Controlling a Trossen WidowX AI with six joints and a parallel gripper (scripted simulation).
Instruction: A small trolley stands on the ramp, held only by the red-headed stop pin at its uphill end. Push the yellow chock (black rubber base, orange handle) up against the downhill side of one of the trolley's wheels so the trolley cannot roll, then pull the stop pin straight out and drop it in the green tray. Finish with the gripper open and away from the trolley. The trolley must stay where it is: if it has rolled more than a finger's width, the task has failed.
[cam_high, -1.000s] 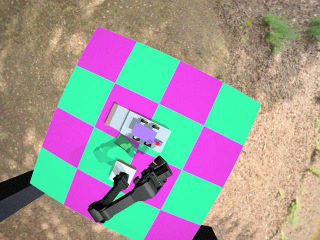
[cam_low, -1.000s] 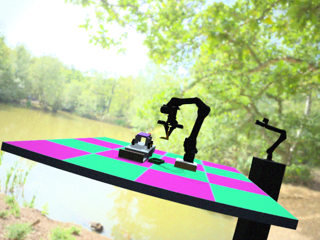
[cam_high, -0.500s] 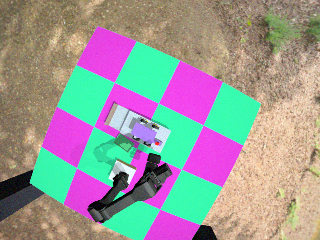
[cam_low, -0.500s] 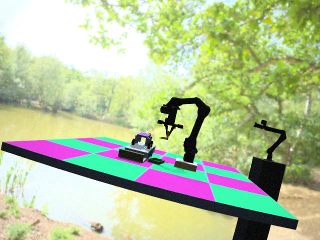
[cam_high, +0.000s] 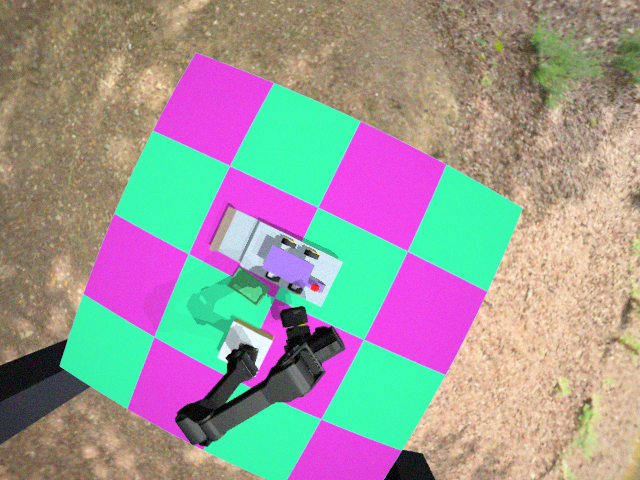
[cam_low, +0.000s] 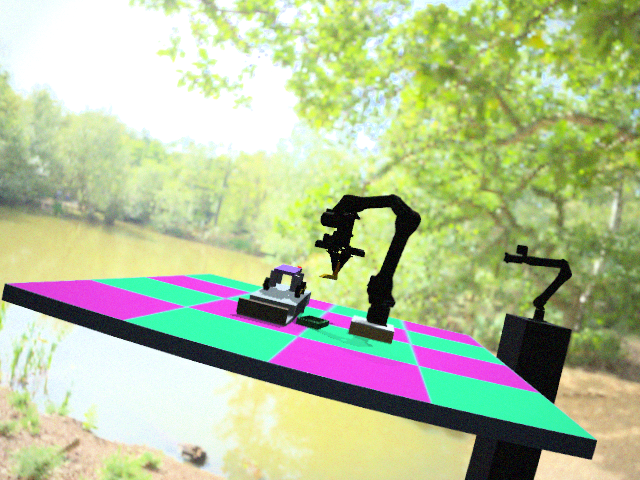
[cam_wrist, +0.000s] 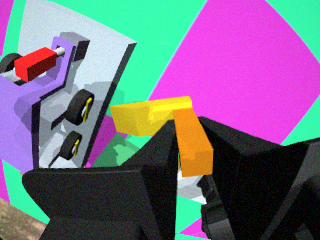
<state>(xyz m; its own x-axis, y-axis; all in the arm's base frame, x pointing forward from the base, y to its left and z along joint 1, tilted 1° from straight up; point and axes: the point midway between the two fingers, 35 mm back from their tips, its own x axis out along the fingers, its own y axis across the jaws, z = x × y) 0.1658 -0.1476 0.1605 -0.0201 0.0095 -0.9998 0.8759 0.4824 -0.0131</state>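
My gripper tip is 20 mm short of the yellow chock, 10 mm to the right of it and 10 mm above it. Round my gripper tip: red-headed stop pin 130 mm ahead, 50 mm below; then grey ramp 160 mm ahead, 130 mm below, 90 mm to the left; then purple-topped trolley 160 mm ahead, 90 mm to the left, 70 mm below.
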